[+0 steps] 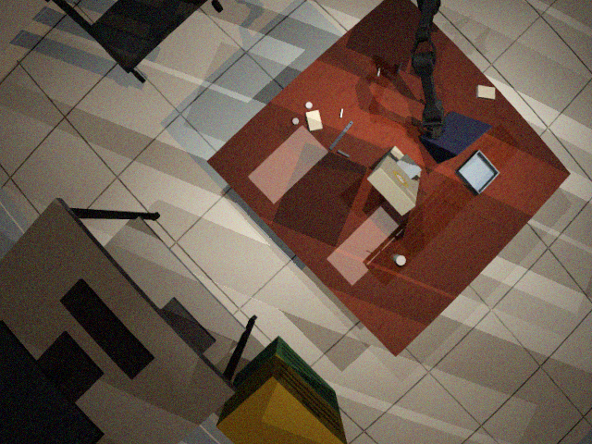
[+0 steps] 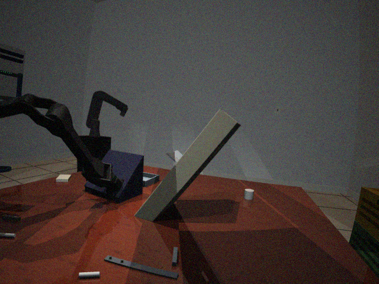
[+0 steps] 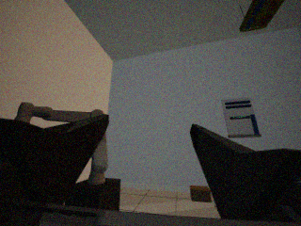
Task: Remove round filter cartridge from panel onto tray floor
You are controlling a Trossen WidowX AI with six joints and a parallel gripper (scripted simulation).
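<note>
Right now my gripper tip is 77 cm short of the round white filter cartridge, 50 cm to the right of it and 16 cm above it. Round my gripper tip: grey-blue tray 34 cm ahead, 77 cm to the left, 43 cm below.
</note>
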